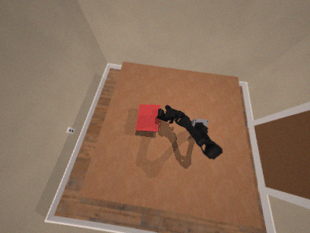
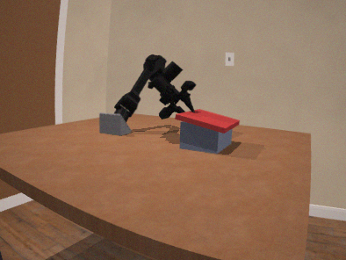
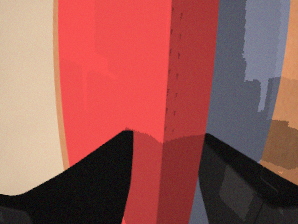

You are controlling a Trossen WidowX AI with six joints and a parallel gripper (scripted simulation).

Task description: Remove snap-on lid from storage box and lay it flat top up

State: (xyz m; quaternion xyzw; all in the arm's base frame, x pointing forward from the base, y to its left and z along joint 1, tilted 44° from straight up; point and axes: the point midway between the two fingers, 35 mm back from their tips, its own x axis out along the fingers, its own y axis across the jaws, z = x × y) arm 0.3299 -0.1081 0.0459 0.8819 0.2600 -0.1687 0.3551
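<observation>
My gripper is now 100 mm short of the red lid, 10 mm to the left of it and 30 mm above it. Also, from my hand: blue-grey storage box 100 mm ahead, 10 mm to the right, 90 mm below.
</observation>
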